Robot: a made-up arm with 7 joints.
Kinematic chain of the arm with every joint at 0, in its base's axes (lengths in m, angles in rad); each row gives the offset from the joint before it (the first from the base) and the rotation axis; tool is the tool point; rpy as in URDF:
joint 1: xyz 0.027 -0.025 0.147 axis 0 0.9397 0.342
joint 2: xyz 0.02 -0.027 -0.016 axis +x
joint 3: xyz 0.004 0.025 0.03 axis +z
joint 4: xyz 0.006 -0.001 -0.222 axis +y
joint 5: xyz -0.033 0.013 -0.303 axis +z
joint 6: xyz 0.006 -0.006 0 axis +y
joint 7: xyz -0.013 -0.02 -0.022 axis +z
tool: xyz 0.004 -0.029 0.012 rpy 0 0 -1.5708
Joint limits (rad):
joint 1: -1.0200..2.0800
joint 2: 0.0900..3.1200
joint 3: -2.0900..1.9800
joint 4: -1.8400..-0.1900
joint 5: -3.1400..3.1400
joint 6: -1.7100..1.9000
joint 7: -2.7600..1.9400
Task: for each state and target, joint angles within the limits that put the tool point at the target. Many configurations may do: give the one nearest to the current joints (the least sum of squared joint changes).
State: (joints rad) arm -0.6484 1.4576 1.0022 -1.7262 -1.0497 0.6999 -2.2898
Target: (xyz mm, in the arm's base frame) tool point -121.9 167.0 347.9
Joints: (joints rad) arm -0.7136 1.4563 1.6855 -1.8400 -1.2725 1.2438 -2.3862
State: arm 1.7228 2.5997 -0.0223 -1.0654 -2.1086 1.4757 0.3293
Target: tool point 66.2 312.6 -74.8
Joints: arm 1.6978 2.4768 -0.4570 -1.5457 -2.1043 1.5292 0.2243
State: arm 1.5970 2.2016 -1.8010 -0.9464 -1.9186 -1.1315 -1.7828
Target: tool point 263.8 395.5 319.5
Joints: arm 1.3594 2.4254 -1.7925 -0.2850 -1.8945 -1.2576 -1.6593
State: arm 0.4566 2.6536 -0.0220 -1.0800 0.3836 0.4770 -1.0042
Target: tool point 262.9 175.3 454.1
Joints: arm 0.0328 2.6895 -0.2033 -0.9508 0.3956 0.6295 -1.0426
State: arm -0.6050 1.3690 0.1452 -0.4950 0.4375 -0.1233 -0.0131
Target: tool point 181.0 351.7 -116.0
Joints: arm 0.0741 1.1213 -0.1539 -0.5683 0.4562 -0.0334 0.0030
